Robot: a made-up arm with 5 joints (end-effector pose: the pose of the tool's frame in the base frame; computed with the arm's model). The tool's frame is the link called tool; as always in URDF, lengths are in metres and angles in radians. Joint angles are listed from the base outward.
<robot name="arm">
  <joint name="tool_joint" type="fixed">
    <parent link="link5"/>
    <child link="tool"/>
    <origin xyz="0.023 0.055 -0.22" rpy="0 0 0"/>
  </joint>
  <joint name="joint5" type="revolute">
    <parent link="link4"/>
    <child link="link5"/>
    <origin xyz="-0.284 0.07 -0.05" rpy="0 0 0"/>
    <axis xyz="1 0 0"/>
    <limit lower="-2.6" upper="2.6" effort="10" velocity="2"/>
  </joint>
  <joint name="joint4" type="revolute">
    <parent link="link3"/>
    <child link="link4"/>
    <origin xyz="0.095 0.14 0.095" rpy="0 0 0"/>
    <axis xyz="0 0 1"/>
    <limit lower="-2.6" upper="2.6" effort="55" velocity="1.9"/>
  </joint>
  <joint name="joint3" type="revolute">
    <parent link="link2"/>
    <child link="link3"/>
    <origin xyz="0.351 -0.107 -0.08" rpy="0 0 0"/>
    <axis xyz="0 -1 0"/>
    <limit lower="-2.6" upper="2.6" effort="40" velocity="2.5"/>
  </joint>
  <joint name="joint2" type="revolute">
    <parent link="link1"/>
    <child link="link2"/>
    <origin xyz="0.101 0.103 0.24" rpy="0 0 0"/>
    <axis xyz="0 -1 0"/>
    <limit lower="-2.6" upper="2.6" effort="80" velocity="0.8"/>
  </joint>
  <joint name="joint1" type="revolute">
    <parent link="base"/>
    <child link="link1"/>
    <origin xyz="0 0 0.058" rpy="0 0 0"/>
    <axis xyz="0 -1 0"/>
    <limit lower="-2.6" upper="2.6" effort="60" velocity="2.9"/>
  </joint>
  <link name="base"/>
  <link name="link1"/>
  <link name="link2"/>
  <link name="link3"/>
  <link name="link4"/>
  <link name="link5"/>
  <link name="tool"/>
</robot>
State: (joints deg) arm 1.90 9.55 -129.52 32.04 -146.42
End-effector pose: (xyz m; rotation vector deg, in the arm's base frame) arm 0.6625 -0.0851 0.2651 -59.57 15.02 122.05
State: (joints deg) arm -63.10 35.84 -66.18 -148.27 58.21
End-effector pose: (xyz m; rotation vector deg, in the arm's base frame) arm 0.4830 0.0300 -0.6205 -72.01 -20.31 -93.07
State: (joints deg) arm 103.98 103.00 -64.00 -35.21 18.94
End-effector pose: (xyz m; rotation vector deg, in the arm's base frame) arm -0.5136 0.4445 0.1220 51.86 -141.45 8.42
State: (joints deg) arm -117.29 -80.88 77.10 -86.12 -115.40
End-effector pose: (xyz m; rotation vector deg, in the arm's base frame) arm -0.0262 0.3861 0.0613 94.03 -94.38 -54.20
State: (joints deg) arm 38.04 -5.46 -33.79 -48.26 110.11
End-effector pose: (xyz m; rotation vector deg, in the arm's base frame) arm 0.3876 0.5023 0.6007 102.14 -45.15 -33.16
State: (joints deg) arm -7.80 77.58 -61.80 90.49 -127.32
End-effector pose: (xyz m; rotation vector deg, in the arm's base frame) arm 0.5436 -0.1238 0.7498 -100.71 -101.52 41.81
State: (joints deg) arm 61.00 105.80 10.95 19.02 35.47
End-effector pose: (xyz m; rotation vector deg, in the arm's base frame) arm -0.2498 0.2802 0.5138 -26.13 -161.86 52.35
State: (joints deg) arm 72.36 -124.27 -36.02 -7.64 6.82
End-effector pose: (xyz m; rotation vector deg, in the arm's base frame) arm -0.2165 0.3201 0.0389 -0.44 87.22 -11.28
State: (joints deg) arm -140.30 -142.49 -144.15 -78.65 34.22
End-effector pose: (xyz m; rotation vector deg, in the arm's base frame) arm 0.2428 0.4390 -0.1640 -18.26 31.95 -79.90
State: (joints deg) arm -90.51 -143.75 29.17 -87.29 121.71
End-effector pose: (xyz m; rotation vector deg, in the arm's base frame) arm -0.2703 0.4075 0.2304 -64.15 65.47 -74.98
